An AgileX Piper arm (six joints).
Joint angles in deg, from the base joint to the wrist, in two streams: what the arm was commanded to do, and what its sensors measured. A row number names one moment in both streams.
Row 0, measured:
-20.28, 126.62, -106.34, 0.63, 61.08, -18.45
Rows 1 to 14, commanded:
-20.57, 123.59, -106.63, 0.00, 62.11, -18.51
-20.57, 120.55, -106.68, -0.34, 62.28, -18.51
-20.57, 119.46, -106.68, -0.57, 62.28, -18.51
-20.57, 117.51, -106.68, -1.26, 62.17, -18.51
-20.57, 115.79, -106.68, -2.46, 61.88, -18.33
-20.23, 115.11, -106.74, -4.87, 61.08, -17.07
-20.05, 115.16, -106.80, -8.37, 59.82, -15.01
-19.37, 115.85, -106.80, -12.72, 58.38, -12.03
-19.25, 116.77, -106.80, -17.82, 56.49, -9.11
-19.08, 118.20, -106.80, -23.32, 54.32, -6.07
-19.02, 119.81, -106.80, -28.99, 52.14, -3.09
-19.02, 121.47, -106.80, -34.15, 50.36, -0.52
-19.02, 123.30, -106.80, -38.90, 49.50, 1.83
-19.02, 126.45, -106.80, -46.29, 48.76, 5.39
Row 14, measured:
-19.08, 124.96, -106.80, -41.42, 49.96, 2.92
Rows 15 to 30, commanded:
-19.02, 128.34, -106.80, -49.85, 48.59, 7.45
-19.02, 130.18, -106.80, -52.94, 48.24, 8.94
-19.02, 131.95, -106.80, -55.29, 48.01, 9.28
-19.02, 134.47, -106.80, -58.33, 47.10, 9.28
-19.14, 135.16, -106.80, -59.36, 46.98, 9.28
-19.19, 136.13, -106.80, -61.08, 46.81, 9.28
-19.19, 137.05, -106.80, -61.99, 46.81, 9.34
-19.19, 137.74, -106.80, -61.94, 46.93, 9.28
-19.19, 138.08, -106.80, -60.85, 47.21, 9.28
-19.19, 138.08, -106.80, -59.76, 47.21, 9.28
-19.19, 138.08, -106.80, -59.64, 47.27, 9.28
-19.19, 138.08, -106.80, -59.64, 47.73, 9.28
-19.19, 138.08, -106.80, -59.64, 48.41, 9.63
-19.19, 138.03, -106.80, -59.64, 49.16, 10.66
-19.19, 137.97, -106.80, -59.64, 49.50, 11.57
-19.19, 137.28, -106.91, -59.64, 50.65, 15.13
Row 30, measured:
-19.08, 138.25, -106.80, -59.13, 49.27, 11.92
